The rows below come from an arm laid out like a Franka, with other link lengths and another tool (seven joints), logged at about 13 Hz.
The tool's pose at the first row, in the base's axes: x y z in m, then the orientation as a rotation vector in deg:
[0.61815, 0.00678, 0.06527, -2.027, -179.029, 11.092]
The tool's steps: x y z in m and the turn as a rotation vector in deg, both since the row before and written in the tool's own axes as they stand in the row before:
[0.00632, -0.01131, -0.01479, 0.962, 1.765, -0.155]
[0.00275, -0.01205, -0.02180, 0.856, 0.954, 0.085]
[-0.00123, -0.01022, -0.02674, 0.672, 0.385, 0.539]
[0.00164, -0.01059, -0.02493, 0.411, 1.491, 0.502]
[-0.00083, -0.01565, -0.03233, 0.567, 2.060, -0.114]
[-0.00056, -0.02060, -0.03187, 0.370, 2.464, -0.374]
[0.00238, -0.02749, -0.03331, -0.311, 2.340, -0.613]
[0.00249, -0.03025, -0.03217, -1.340, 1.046, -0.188]
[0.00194, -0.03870, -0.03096, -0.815, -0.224, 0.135]
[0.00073, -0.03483, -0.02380, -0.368, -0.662, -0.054]
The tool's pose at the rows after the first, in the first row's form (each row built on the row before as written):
[0.61176, -0.00247, 0.08140, -1.928, -177.155, 12.438]
[0.60973, -0.01130, 0.10477, -2.124, -176.104, 13.676]
[0.61237, -0.01732, 0.13266, -2.962, -175.658, 14.698]
[0.61211, -0.02358, 0.15906, -3.872, -174.142, 15.194]
[0.61539, -0.03350, 0.19344, -3.889, -172.004, 15.801]
[0.61939, -0.04808, 0.22825, -3.585, -169.483, 16.025]
[0.62207, -0.06885, 0.26610, -3.008, -167.178, 15.226]
[0.62596, -0.09283, 0.30306, -3.065, -166.316, 13.145]
[0.63047, -0.12626, 0.33942, -3.376, -166.646, 12.005]
[0.63429, -0.15741, 0.36762, -3.300, -167.347, 11.518]

